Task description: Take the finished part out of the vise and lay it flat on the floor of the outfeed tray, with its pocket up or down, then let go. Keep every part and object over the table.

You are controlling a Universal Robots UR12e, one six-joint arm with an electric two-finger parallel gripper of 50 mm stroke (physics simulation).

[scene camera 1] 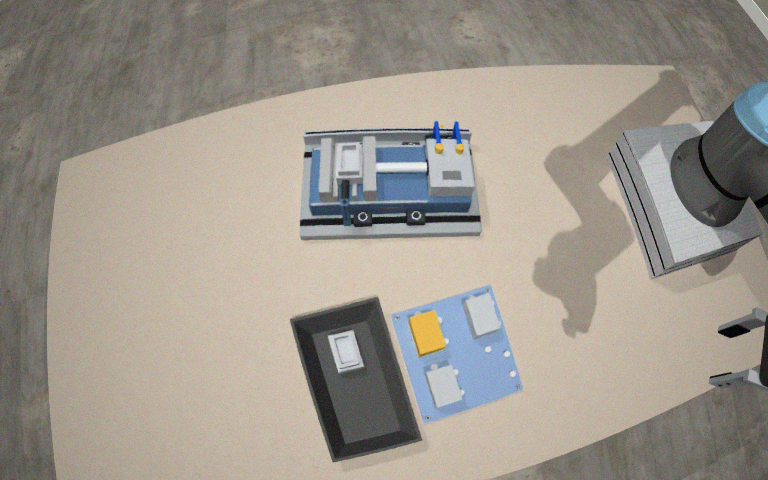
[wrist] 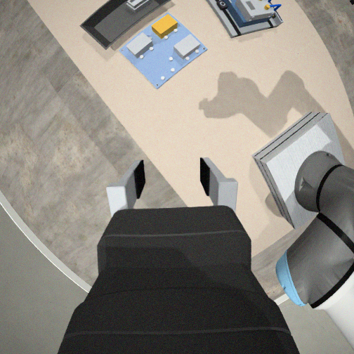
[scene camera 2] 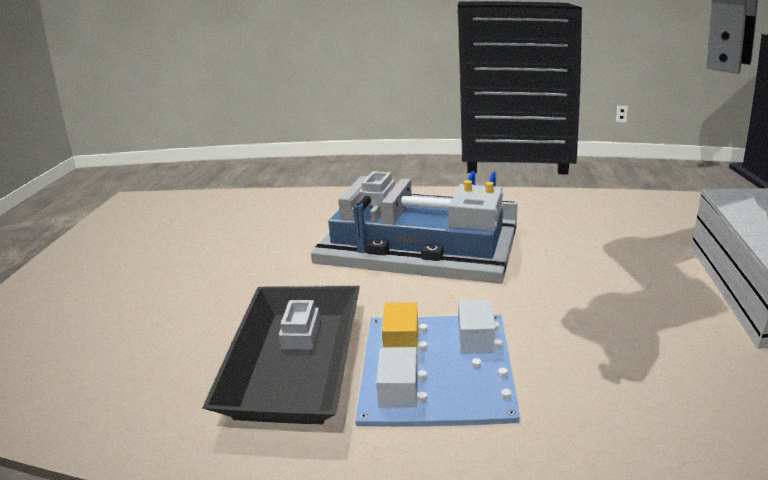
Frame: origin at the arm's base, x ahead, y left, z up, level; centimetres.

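Seen in the pictures: gripper, fingertip midpoint: [scene camera 1: 720,357] [scene camera 2: 729,66]; arm's base at its link origin: [scene camera 1: 705,183].
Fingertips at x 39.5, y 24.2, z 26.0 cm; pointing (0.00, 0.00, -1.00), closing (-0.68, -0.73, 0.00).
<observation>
Offsets run from my fingertips to a thing's top centre. "pt": to the spot under its first point.
The finished part @[dx +26.5, dy -49.1, dz -25.6 cm] [scene camera 1: 348,160] [scene camera 2: 376,183], light grey with a rectangular pocket facing up, sits between the two jaws of the blue vise @[dx +20.3, dy -47.5, dz -27.1 cm] [scene camera 1: 399,192] [scene camera 2: 416,233]. The dark outfeed tray @[pt dx +37.6, dy -11.8, dz -35.9 cm] [scene camera 1: 362,416] [scene camera 2: 283,376] [wrist: 107,31] stands in front of the vise. Another light grey pocketed part @[dx +36.4, dy -22.5, dz -32.4 cm] [scene camera 1: 345,350] [scene camera 2: 299,325] [wrist: 138,4] lies on its floor with the pocket up, near the tray's far end. My gripper [scene camera 1: 730,353] [wrist: 171,170] is open and empty, high up at the right, far from the vise and tray. In the scene camera 2 view part of it shows at the top right.
A blue plate @[dx +19.9, dy -16.2, dz -36.2 cm] [scene camera 1: 470,362] [scene camera 2: 447,390] [wrist: 157,65] right of the tray holds a yellow block @[dx +23.9, dy -21.0, dz -32.7 cm] [scene camera 1: 427,332] [scene camera 2: 400,324] [wrist: 164,25], two grey blocks and white pins. A dark post with a black tip @[pt dx +28.8, dy -44.3, dz -27.4 cm] [scene camera 1: 344,192] [scene camera 2: 360,226] stands at the vise's front. The robot's pedestal [scene camera 1: 651,198] is at the right.
</observation>
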